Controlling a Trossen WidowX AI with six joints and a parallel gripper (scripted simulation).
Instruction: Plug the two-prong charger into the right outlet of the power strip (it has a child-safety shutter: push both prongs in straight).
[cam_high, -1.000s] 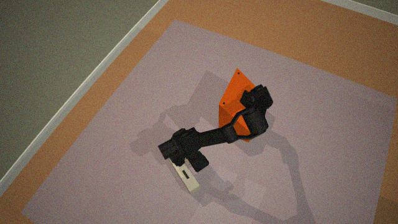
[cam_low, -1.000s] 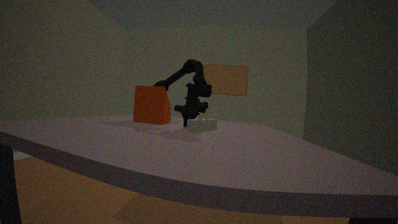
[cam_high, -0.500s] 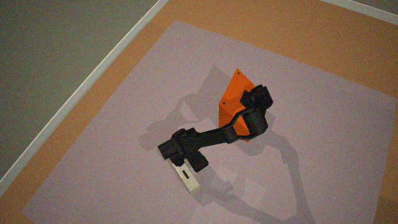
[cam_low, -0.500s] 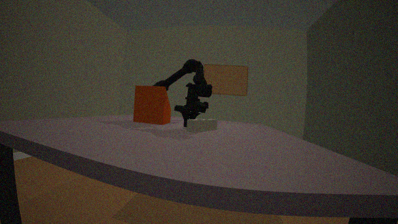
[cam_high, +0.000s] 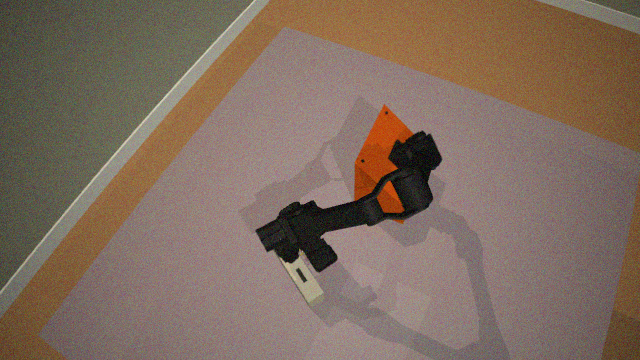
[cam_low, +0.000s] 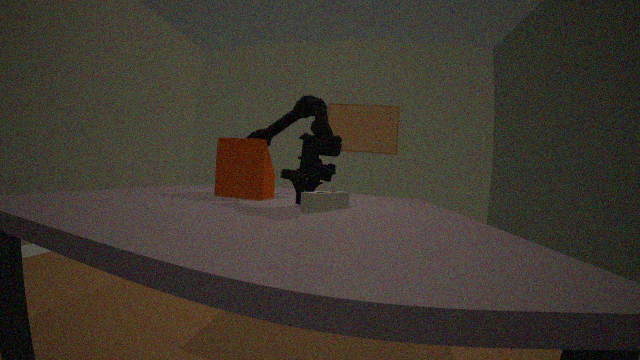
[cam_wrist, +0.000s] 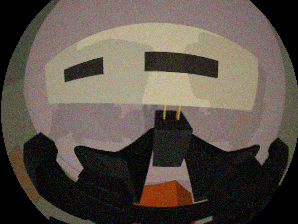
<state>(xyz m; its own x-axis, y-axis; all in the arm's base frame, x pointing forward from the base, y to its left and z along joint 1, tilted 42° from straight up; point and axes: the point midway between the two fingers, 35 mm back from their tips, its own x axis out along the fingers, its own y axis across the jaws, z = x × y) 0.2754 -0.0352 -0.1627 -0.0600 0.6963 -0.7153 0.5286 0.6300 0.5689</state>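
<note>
Now: gripper tip 10 mm short of the dark two-prong charger, 10 mm to the left of it and 10 mm below it.
</note>
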